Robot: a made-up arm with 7 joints. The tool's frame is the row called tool.
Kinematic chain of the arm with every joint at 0, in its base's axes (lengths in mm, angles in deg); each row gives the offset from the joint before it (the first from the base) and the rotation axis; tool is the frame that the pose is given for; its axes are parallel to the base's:
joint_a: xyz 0 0 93.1 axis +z
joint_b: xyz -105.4 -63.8 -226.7 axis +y
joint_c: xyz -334.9 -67.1 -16 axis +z
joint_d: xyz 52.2 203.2 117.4 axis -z
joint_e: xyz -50 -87.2 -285.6 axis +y
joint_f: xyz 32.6 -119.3 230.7 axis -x
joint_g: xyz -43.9 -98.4 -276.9 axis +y
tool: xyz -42.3 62 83.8
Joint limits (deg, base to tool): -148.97..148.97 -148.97..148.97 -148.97..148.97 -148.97..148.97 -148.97..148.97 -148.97..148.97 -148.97..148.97
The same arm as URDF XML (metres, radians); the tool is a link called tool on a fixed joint. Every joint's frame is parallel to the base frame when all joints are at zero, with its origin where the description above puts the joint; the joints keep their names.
<robot name="arm">
  <link name="base"/>
  <link name="link1"/>
  <link name="link2"/>
  <link name="link3"/>
  <link name="link4"/>
  <link name="link5"/>
  <link name="link6"/>
  <link name="link7"/>
  <link name="tool"/>
  <joint name="joint_a" type="revolute">
    <parent link="base"/>
    <child link="link1"/>
    <origin xyz="0 0 0.0931"/>
    <axis xyz="0 0 1"/>
    <limit lower="-2.6" upper="2.6"/>
  </joint>
  <joint name="joint_b" type="revolute">
    <parent link="link1"/>
    <child link="link2"/>
    <origin xyz="-0.1054 -0.0638 -0.2267"/>
    <axis xyz="0 1 0"/>
    <limit lower="-2.6" upper="2.6"/>
  </joint>
  <joint name="joint_c" type="revolute">
    <parent link="link2"/>
    <child link="link3"/>
    <origin xyz="-0.3349 -0.0671 -0.016"/>
    <axis xyz="0 0 1"/>
    <limit lower="-2.6" upper="2.6"/>
  </joint>
  <joint name="joint_d" type="revolute">
    <parent link="link3"/>
    <child link="link4"/>
    <origin xyz="0.0522 0.2032 0.1174"/>
    <axis xyz="0 0 -1"/>
    <limit lower="-2.6" upper="2.6"/>
  </joint>
  <joint name="joint_e" type="revolute">
    <parent link="link4"/>
    <child link="link5"/>
    <origin xyz="-0.05 -0.0872 -0.2856"/>
    <axis xyz="0 1 0"/>
    <limit lower="-2.6" upper="2.6"/>
  </joint>
  <joint name="joint_f" type="revolute">
    <parent link="link5"/>
    <child link="link6"/>
    <origin xyz="0.0326 -0.1193 0.2307"/>
    <axis xyz="-1 0 0"/>
    <limit lower="-2.6" upper="2.6"/>
  </joint>
  <joint name="joint_g" type="revolute">
    <parent link="link6"/>
    <child link="link7"/>
    <origin xyz="-0.0439 -0.0984 -0.2769"/>
    <axis xyz="0 1 0"/>
    <limit lower="-2.6" upper="2.6"/>
  </joint>
  <joint name="tool_fixed" type="fixed">
    <parent link="link7"/>
    <child link="tool"/>
    <origin xyz="-0.0423 0.062 0.0838"/>
  </joint>
</robot>

